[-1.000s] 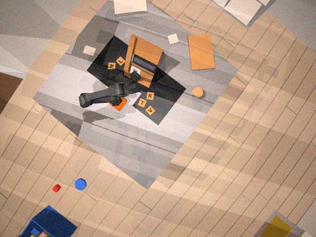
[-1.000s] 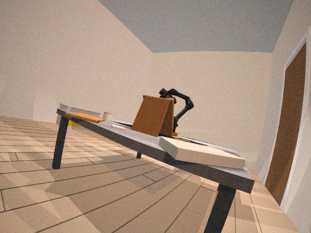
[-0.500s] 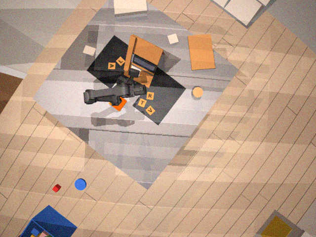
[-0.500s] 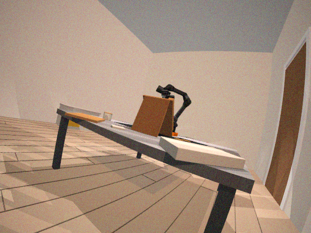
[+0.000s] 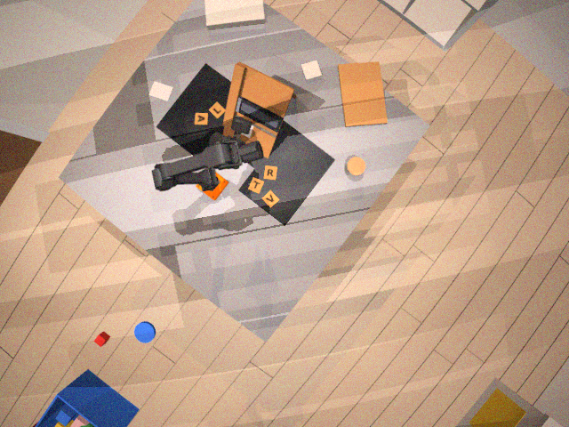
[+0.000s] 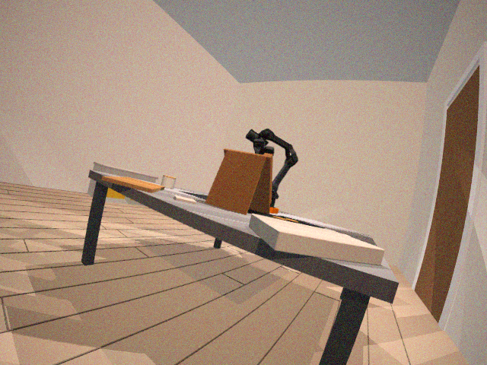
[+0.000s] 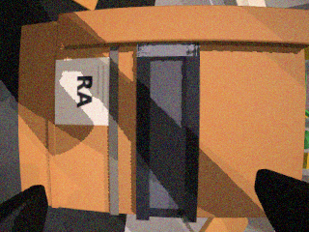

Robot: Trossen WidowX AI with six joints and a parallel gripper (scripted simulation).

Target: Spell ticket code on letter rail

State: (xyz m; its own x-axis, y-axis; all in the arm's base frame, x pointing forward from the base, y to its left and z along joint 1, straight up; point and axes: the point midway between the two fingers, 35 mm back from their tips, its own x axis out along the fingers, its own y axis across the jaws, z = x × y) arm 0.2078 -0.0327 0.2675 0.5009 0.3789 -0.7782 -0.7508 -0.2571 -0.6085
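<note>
My gripper tip is 270 mm above the orange tile, 140 mm to the left of it and 10 mm past it. The rest, counted from my gripper tip: white ticket: 200 mm below, 70 mm to the left, 50 mm ahead; then black mat: 270 mm below, 40 mm to the left, 20 mm behind; then small white block: 480 mm ahead, 270 mm below, 40 mm to the left.
</note>
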